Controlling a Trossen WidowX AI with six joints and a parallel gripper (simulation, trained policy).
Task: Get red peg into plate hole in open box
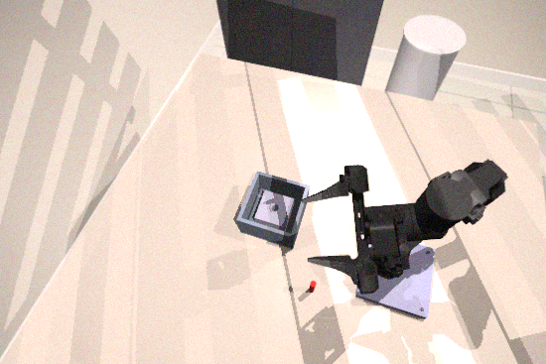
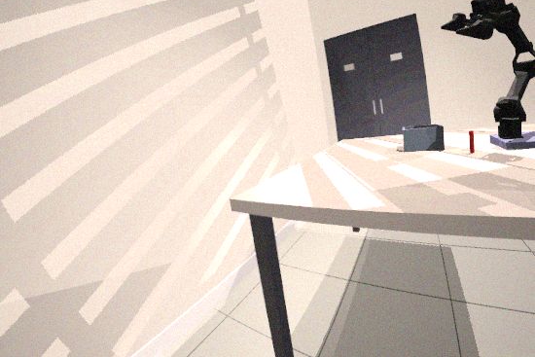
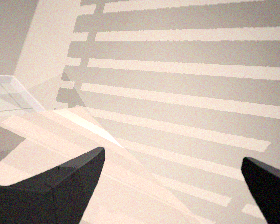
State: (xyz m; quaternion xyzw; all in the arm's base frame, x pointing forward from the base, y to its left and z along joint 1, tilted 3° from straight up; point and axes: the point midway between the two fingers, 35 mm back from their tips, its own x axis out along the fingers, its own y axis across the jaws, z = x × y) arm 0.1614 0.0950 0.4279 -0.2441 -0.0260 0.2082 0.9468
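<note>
My gripper tip is now 41 cm above the red peg, 4 cm past it and 1 cm to the left of it. From my gripper tip the other things lie so: grey box 42 cm below, 17 cm to the right, 13 cm ahead.
</note>
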